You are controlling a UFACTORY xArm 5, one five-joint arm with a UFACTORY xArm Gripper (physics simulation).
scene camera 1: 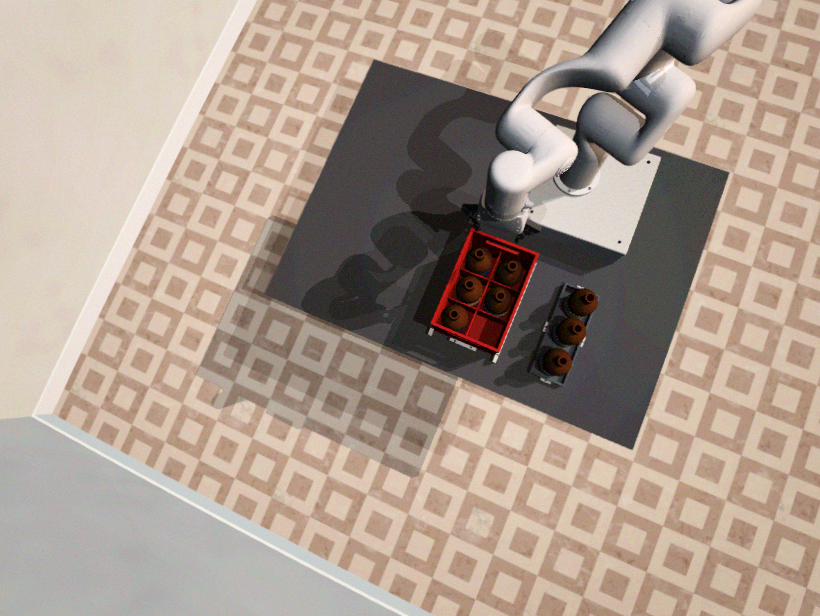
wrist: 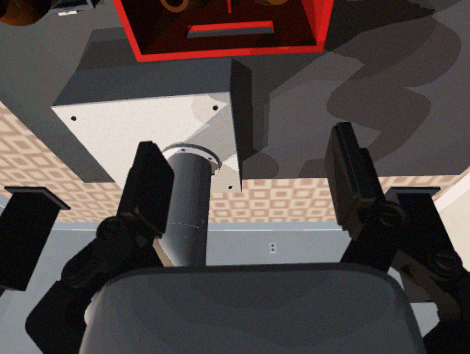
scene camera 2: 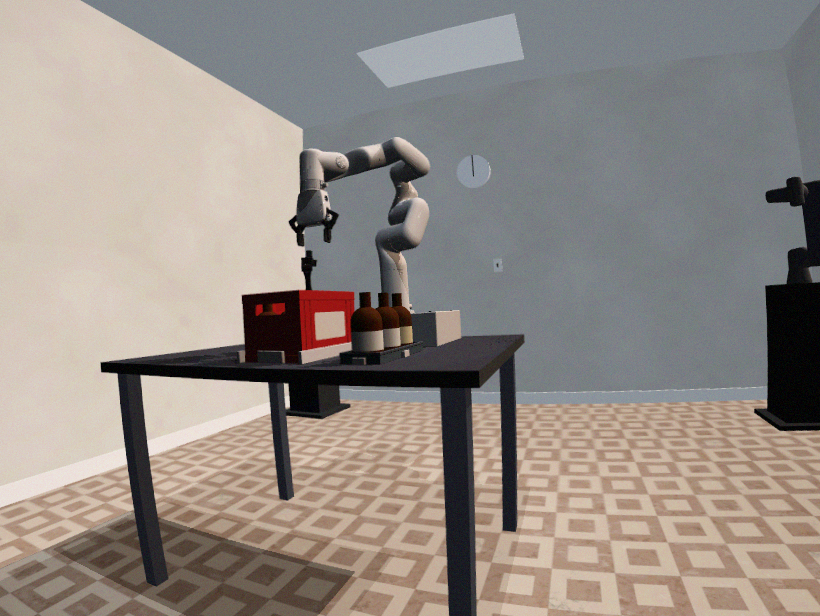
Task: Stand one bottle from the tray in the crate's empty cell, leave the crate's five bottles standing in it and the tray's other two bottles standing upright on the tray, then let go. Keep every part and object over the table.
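Frame: origin at the arm's base, x ahead, y left, z up, level; metres.
Where they show: gripper, fingertip midpoint: (scene camera 1: 498, 231) (wrist: 243, 149) (scene camera 2: 314, 244); arm's base, origin of the base link: (scene camera 1: 575, 175) (wrist: 189, 163).
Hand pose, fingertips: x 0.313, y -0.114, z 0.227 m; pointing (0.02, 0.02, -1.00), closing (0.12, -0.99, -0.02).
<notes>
Things, the pixels of their top centre, and the offset from my fingertips. "spot": a spot on its surface instead.
- red crate, middle of its top: (scene camera 1: 484, 288) (scene camera 2: 300, 293) dy +0.023, dx +0.102, dz -0.151 m
- dark tray, middle of its top: (scene camera 2: 385, 346) (scene camera 1: 565, 333) dy +0.274, dx +0.094, dz -0.300 m
- tray bottle, surface spot: (wrist: 20, 12) spot: dy +0.252, dx -0.006, dz -0.207 m
The red crate (scene camera 1: 452, 279) (scene camera 2: 271, 338) (wrist: 225, 53) stands on the table, with five brown bottles upright in it. Its empty cell (scene camera 1: 487, 329) is at the lower right corner in scene camera 1, beside a bottle (scene camera 1: 454, 318). Three brown bottles (scene camera 1: 583, 301) (scene camera 1: 570, 331) (scene camera 1: 556, 362) stand upright in a row on the dark tray (scene camera 1: 555, 308) (scene camera 2: 391, 356), right of the crate. In the wrist view a tray bottle (wrist: 20, 12) shows partly at the top left. My gripper (scene camera 1: 501, 228) (scene camera 2: 314, 240) (wrist: 243, 149) is open and empty, pointing down, high above the table near the crate's base-side end.
The white robot base box (scene camera 1: 596, 215) (scene camera 2: 447, 326) (wrist: 150, 117) stands close to the crate and tray. The crate and tray stand near the edge of the dark table (scene camera 1: 357, 132) (scene camera 2: 424, 377) away from the base. My arm reaches over from the base.
</notes>
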